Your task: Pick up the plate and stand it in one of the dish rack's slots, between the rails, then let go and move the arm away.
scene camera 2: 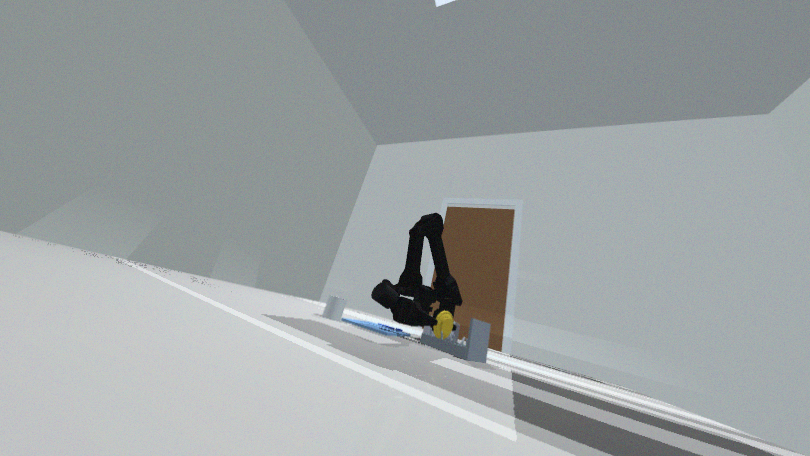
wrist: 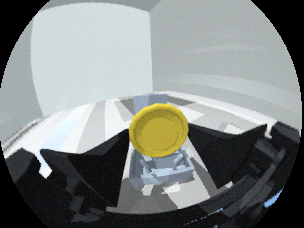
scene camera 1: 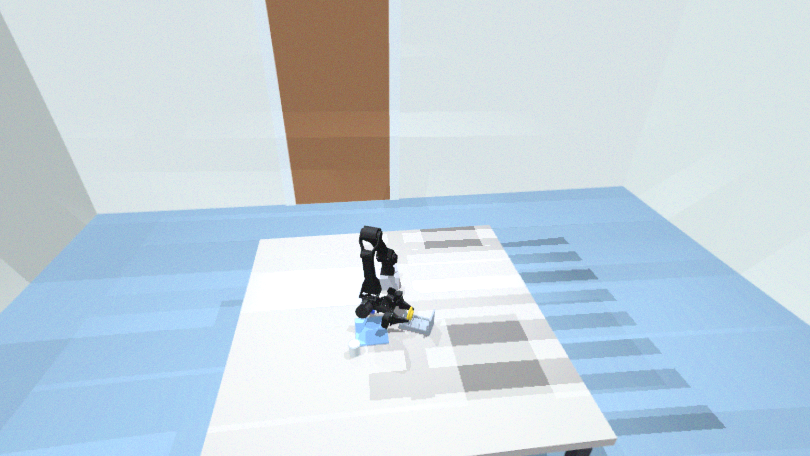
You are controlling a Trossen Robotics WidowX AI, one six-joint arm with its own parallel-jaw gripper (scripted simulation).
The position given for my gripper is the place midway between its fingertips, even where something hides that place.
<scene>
I see my gripper [scene camera 2: 446,325], a yellow plate [wrist: 159,130] and a grey dish rack [scene camera 2: 475,349].
The grey dish rack shows as well in the wrist view [wrist: 144,170]. My gripper shows as well in the wrist view [wrist: 158,129] and in scene camera 1 [scene camera 1: 411,315].
</scene>
